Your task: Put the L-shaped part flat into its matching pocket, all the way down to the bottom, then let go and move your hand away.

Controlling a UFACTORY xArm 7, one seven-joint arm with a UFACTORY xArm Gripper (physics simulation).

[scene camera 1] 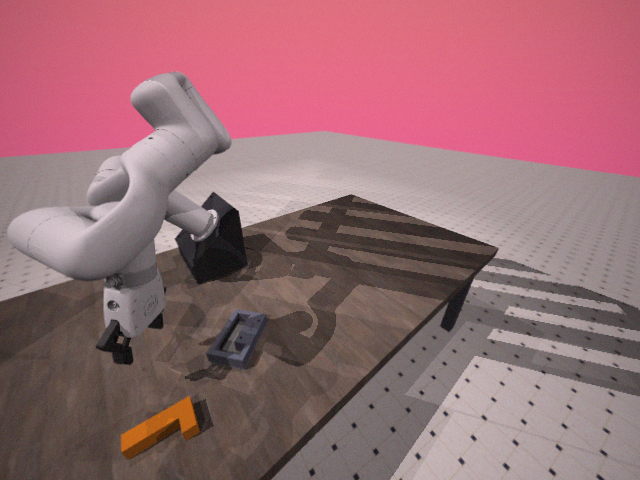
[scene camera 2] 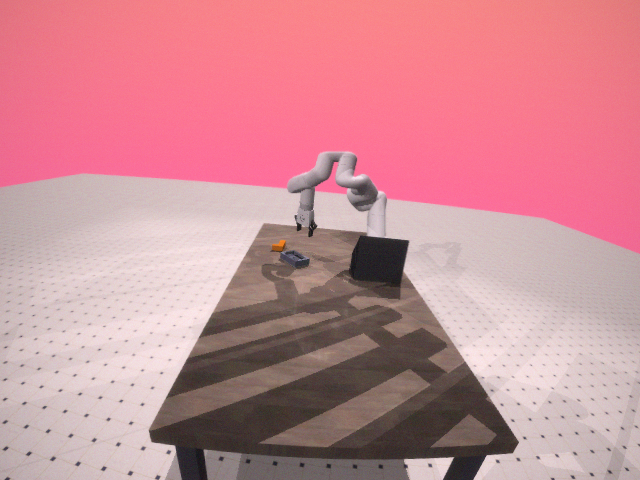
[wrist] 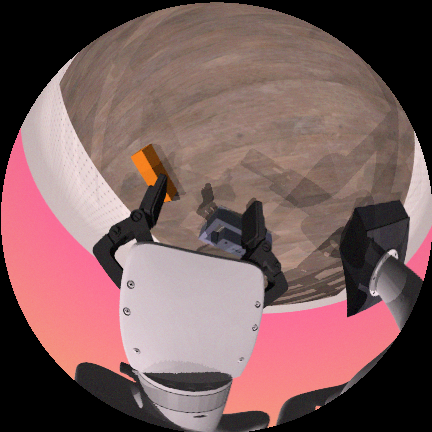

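Seen in the pictures: gripper, fingertip midpoint: [scene camera 1: 141,343] [scene camera 2: 304,233] [wrist: 208,195]; arm's base at its link origin: [scene camera 1: 205,226] [scene camera 2: 376,246] [wrist: 383,272].
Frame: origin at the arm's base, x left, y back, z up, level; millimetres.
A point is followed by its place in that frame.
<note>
The orange L-shaped part [scene camera 1: 155,426] @[x -221, y -522, z -122 mm] [scene camera 2: 278,246] @[x -163, y -523, z -125 mm] [wrist: 144,169] @[x -237, y -517, z -122 mm] lies flat on the table, apart from the pocket block. In the wrist view the left finger covers part of it. The blue-grey block with the pocket [scene camera 1: 227,358] @[x -76, y -461, z -119 mm] [scene camera 2: 292,261] @[x 31, y -407, z -126 mm] [wrist: 223,215] @[x -105, y -414, z -128 mm] sits on the table. Its recess shows from above in scene camera 1, with no orange part in it. In the wrist view the right finger covers part of the block. My gripper [scene camera 1: 139,341] @[x -218, y -387, z -45 mm] [scene camera 2: 305,231] @[x -218, y -387, z -45 mm] [wrist: 208,195] @[x -218, y -387, z -45 mm] is open and empty, pointing down above the table, to the side of both the part and the block.
The black box-shaped mount [scene camera 1: 217,255] @[x 1, y -102, z -67 mm] [scene camera 2: 379,259] @[x 87, y 14, z -35 mm] [wrist: 380,220] @[x -85, y -42, z -99 mm] at the arm's base stands on the table, beyond the block in scene camera 1. The brown table [scene camera 1: 72,413] @[x -360, y -386, z -152 mm] [scene camera 2: 289,372] @[x 780, y -281, z -152 mm] has a long edge near the part and the block. Arm shadows cross its top.
</note>
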